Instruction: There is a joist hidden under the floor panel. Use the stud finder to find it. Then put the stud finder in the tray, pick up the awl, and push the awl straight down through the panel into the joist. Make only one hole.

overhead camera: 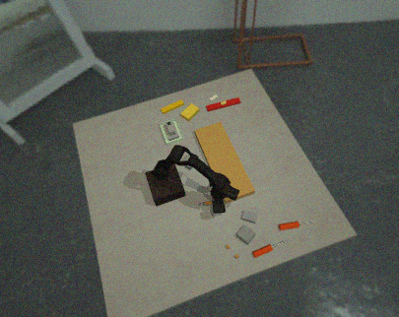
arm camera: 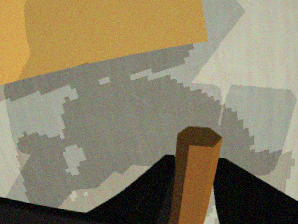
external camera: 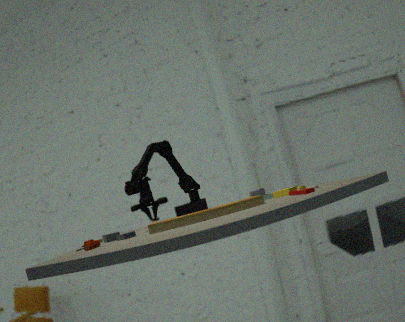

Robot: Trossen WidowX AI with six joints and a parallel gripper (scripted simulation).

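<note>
Now: the awl 6 cm behind my gripper tip. The rest, counted from my gripper tip: stud finder 57 cm to the left, 18 cm behind; then pale green tray 55 cm to the left, 18 cm behind, 3 cm below; then yellow block 68 cm to the left, 3 cm below, 3 cm behind.
</note>
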